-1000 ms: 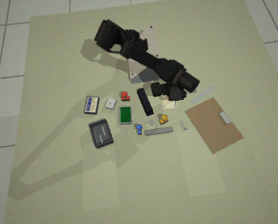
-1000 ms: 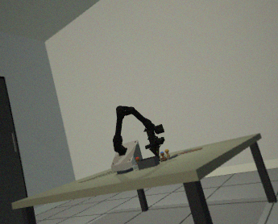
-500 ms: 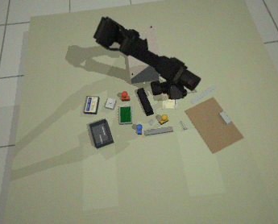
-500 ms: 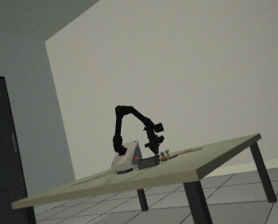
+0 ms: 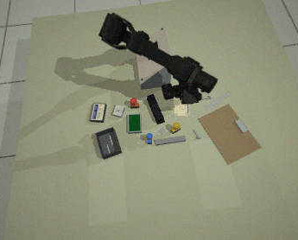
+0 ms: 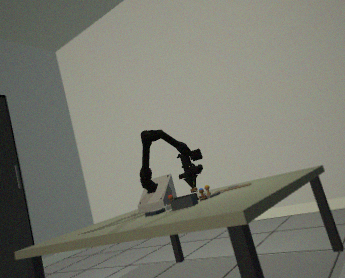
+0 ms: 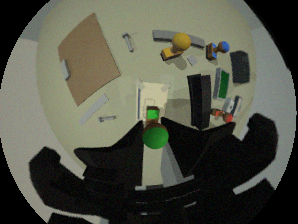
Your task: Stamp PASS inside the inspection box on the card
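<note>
Now: the black bar 13 cm to the right of my gripper tip, 5 cm below it and 1 cm ahead of it. Round my gripper tip: green-knobbed stamp (right at my gripper tip); then yellow stamp (12 cm ahead, 5 cm to the right, 5 cm below); then cream card (7 cm below, 1 cm to the right, 1 cm ahead).
</note>
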